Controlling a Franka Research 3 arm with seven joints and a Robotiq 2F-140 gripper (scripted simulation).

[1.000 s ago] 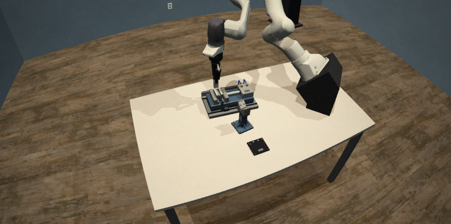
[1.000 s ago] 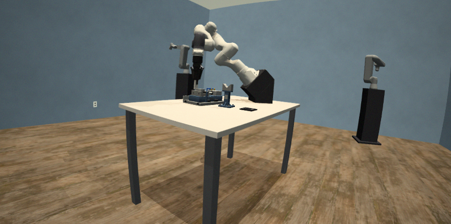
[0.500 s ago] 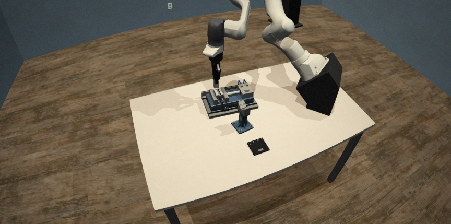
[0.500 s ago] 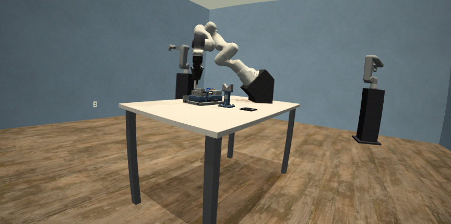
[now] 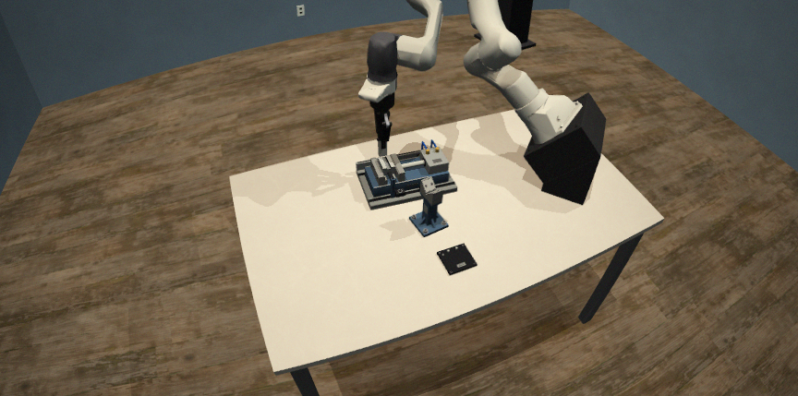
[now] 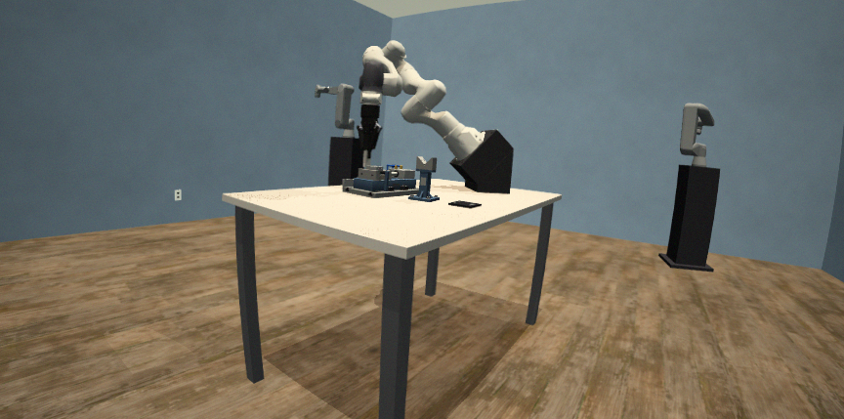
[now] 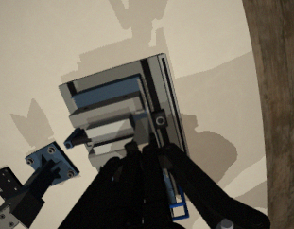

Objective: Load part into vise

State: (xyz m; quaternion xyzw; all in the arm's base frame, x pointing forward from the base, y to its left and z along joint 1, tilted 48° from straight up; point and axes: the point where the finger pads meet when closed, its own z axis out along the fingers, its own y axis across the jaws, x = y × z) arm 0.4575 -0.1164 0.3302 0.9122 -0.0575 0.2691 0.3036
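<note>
The part lies 40 mm to the left of my hand, 40 mm below it and 10 mm ahead of it. From my hand the other things lie so: black infeed plate: 420 mm to the left, 130 mm below, 20 mm ahead; vise: 100 mm below, 70 mm to the left, 50 mm behind; air cylinder: 140 mm behind, 90 mm to the left, 60 mm below.
</note>
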